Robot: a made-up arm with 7 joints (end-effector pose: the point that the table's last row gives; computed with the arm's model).
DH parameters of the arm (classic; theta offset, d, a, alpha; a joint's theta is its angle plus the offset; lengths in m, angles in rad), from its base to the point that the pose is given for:
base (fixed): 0 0.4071 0.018 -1.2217
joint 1: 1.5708 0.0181 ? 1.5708
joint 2: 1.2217 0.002 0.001 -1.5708
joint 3: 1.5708 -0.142 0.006 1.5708
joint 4: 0 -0.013 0.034 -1.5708
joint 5: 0 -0.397 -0.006 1.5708
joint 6: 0 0.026 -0.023 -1.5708
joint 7: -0.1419 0 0.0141 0
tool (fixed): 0.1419 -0.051 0 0
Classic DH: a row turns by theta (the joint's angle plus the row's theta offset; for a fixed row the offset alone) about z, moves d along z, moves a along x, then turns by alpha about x.
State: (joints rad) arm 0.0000 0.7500 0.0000 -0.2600 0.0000 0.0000 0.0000
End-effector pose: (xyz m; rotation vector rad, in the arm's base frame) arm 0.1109 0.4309 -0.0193 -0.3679 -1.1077 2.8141
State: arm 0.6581 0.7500 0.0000 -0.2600 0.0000 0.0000 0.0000
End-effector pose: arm -0.2438 0.4112 0.0349 0.6266 -1.0413 2.7811
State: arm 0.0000 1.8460 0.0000 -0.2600 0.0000 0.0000 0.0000
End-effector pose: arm 0.1109 0.5777 0.5670 -0.2308 -2.3327 1.7653
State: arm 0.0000 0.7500 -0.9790 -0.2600 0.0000 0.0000 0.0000
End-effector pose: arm 0.0831 0.3709 -0.0752 0.1572 -0.6449 2.0450
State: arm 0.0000 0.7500 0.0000 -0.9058 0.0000 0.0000 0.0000
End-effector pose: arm 0.3548 0.3311 0.0878 -1.1631 -0.9408 2.3901
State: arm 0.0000 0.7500 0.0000 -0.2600 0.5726 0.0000 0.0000
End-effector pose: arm 0.0939 0.4367 -0.0201 0.6053 0.8717 -2.4916
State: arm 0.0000 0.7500 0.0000 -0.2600 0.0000 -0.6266 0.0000
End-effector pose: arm 0.1342 0.4161 -0.0034 -1.1421 -0.9468 2.4054
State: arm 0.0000 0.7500 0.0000 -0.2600 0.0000 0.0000 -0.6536
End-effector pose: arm 0.1148 0.4361 -0.0130 0.0061 -0.9955 2.2335
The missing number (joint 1, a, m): 0.0205
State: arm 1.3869 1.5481 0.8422 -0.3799 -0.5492 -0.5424 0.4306
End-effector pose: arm -0.0676 0.5798 0.4665 0.2310 -1.4533 1.9850
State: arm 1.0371 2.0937 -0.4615 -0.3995 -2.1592 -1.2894 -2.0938
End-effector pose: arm 0.0007 0.5340 0.5179 -0.2035 2.2022 -0.6599
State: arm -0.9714 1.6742 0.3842 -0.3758 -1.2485 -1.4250 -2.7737
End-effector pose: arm 0.2226 0.4362 0.6188 1.3229 -1.3390 -1.4416
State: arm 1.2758 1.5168 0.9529 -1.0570 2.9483 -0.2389 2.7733
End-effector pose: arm 0.1246 0.5531 0.4072 0.3904 -1.7649 1.4069
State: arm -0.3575 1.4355 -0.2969 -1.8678 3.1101 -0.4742 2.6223
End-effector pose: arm 0.4686 0.0568 0.3742 -0.8916 -1.4235 0.8848
